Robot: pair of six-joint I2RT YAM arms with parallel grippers.
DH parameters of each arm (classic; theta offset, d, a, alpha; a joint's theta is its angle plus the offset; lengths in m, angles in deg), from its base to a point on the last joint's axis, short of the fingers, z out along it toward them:
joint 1: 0 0.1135 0.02 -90
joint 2: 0 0 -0.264 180
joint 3: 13.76 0 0.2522 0
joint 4: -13.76 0 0.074 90
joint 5: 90 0 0 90
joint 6: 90 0.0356 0 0
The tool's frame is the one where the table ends.
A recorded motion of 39 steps. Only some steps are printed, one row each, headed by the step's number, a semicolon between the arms.
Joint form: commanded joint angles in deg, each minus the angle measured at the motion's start. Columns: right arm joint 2, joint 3, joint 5, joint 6, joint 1, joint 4; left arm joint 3, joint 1, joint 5, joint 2, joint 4, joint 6.
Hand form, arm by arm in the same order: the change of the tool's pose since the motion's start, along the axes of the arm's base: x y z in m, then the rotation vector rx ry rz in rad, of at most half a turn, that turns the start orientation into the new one. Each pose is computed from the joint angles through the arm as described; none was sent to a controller.
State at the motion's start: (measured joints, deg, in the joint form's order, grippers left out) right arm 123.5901 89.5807 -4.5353 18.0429 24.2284 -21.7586; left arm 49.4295 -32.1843 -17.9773 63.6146 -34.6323 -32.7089
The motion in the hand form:
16: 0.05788 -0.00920 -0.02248 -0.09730 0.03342 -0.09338; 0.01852 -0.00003 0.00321 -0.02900 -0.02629 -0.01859
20: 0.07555 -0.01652 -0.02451 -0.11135 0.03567 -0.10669; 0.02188 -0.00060 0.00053 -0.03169 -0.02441 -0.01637
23: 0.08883 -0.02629 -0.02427 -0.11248 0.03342 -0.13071; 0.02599 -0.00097 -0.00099 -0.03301 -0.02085 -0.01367
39: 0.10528 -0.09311 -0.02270 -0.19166 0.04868 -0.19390; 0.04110 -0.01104 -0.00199 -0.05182 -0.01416 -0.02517
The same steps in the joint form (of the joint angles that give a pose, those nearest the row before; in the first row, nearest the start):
16: 13.97 19.55 4.85 -0.57 -3.25 -9.51; 1.63 2.76 3.07 2.92 4.14 2.47
20: 17.93 26.36 5.14 -1.50 -4.66 -12.76; 1.50 3.07 3.34 3.73 5.05 2.47
23: 20.56 31.24 5.24 -1.65 -6.11 -14.85; 1.79 3.50 3.65 4.69 5.61 2.56
39: 21.18 33.16 7.10 -6.83 -13.33 -18.08; 4.31 3.31 4.79 8.93 7.40 2.12

